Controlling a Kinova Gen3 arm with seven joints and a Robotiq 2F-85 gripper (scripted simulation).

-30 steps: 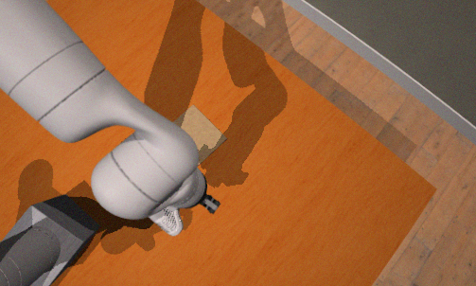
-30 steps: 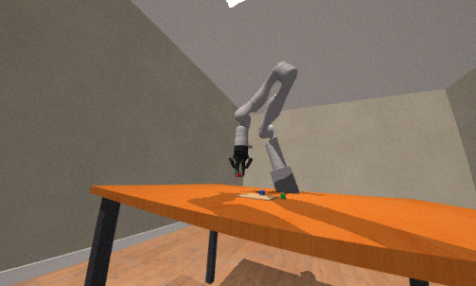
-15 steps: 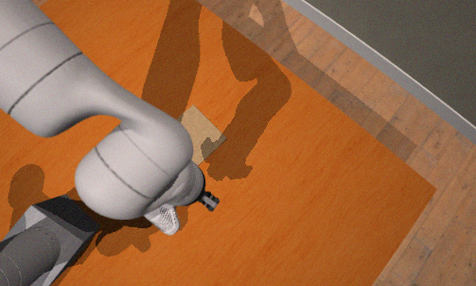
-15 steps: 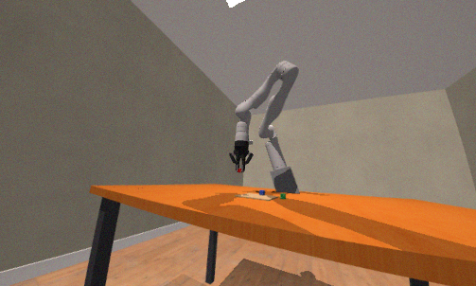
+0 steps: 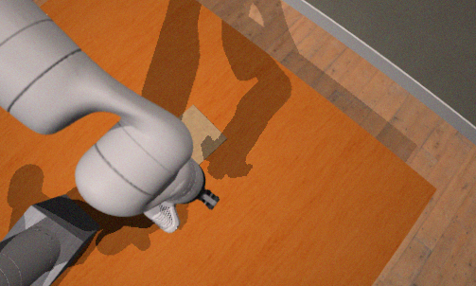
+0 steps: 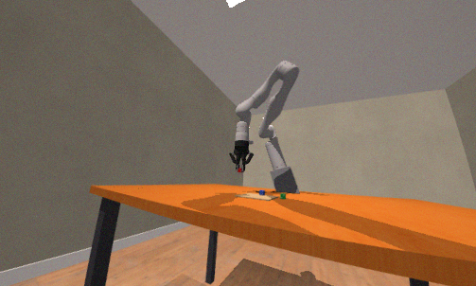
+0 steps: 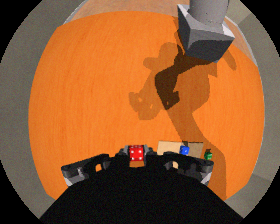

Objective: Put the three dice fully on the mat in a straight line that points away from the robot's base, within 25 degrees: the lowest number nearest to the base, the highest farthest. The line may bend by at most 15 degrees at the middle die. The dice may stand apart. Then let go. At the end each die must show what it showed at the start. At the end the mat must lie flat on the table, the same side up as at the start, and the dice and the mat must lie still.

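My hand is 100 mm short of the tan mat, 110 mm to the right of it and 120 mm above it. From my hand the other things lie so: green die 90 mm ahead, 210 mm to the left, 110 mm below; blue die 50 mm ahead, 120 mm to the left, 110 mm below; red die 10 mm below.
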